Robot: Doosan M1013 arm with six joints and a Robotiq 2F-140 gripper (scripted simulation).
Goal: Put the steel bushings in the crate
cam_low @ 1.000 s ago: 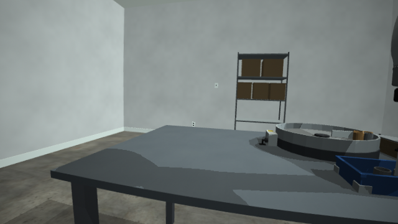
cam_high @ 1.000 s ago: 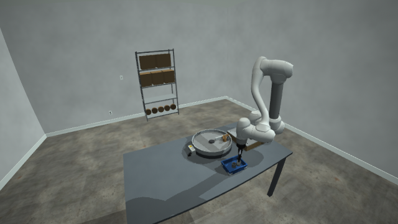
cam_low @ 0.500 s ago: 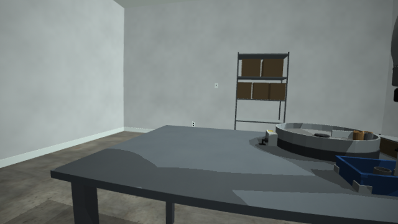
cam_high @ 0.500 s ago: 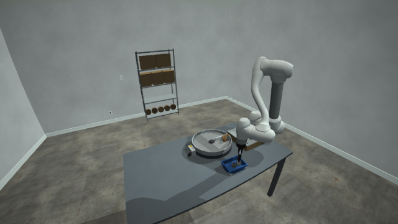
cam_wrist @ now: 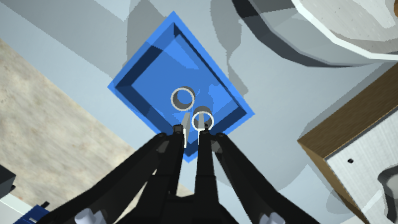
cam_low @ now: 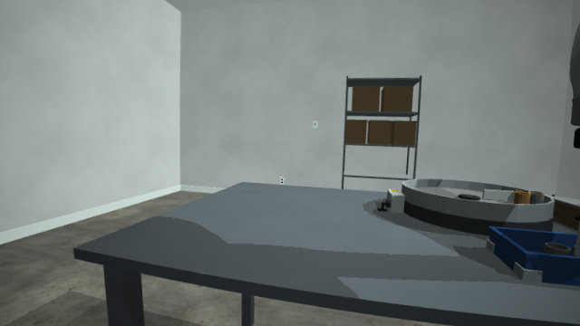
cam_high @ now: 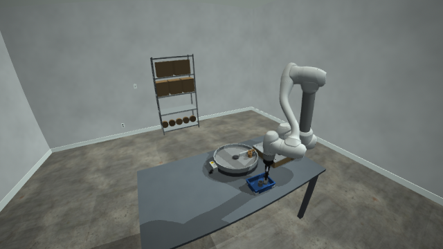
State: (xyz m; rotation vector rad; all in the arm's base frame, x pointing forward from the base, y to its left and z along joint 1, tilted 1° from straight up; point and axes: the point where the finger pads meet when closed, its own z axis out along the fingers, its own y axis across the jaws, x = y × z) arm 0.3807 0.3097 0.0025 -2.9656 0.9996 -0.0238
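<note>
Now: the blue crate 4 cm ahead of my hand, 1 cm to the right of it and 4 cm below it. Round my hand: turning table: 10 cm ahead, 38 cm to the right, 1 cm below.
</note>
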